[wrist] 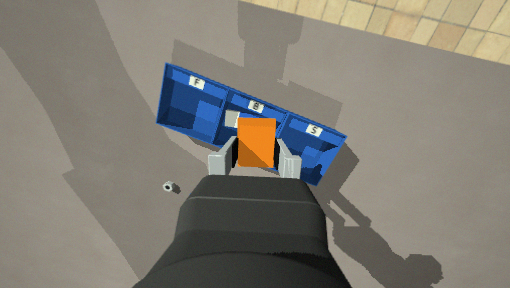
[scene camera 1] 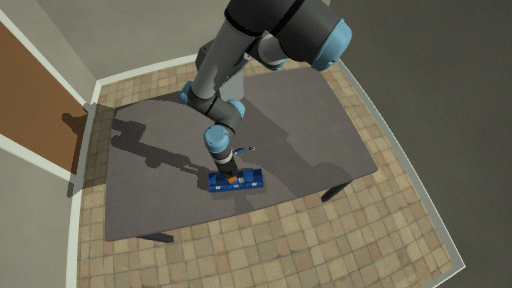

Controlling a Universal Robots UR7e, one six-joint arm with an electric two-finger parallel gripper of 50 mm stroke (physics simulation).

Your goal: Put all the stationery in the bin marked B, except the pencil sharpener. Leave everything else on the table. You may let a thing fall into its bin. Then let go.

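Frame: origin at the arm's base, x ahead, y left, z up, level; metres.
Where they show: gripper, between the fingertips: [wrist: 256, 146].
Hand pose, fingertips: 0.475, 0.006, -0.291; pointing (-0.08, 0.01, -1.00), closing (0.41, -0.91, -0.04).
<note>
After its pixels a point has its place, as x, y, z.
My gripper [scene camera 1: 231, 177] @(0.475, 0.006, -0.291) [wrist: 256, 146] @(0.475, 0.006, -0.291) is shut on an orange block [scene camera 1: 233, 180] @(0.501, 0.018, -0.285) [wrist: 256, 134] @(0.490, 0.012, -0.284), its sides between the two fingers. The block is held above the near part of bin B [scene camera 1: 243, 188] @(0.517, 0.058, -0.355) [wrist: 271, 112] @(0.510, 0.003, -0.346), the middle compartment of the blue bin row. Inside bin B lies a blue-and-white object; its white end [scene camera 1: 241, 180] @(0.477, 0.049, -0.354) [wrist: 231, 118] @(0.476, 0.050, -0.354) shows, and the block covers most of its blue part in the wrist view. A small blue cylinder [scene camera 1: 240, 150] @(0.314, 0.044, -0.361) lies on the table behind the bins. The pencil sharpener cannot be made out in either view.
Bin F [scene camera 1: 254, 177] @(0.459, 0.111, -0.367) [wrist: 187, 107] @(0.457, 0.120, -0.367) and bin S [scene camera 1: 215, 180] @(0.471, -0.076, -0.367) [wrist: 306, 150] @(0.481, -0.077, -0.367) stand on either side of bin B, sharing divider walls. A small metal nut [scene camera 1: 252, 148] @(0.302, 0.105, -0.366) [wrist: 168, 186] @(0.304, 0.107, -0.366) lies on the table [scene camera 1: 165, 205] @(0.596, -0.318, -0.374) [wrist: 425, 150] @(0.564, -0.239, -0.374) near the blue cylinder. The arm hides part of the table.
</note>
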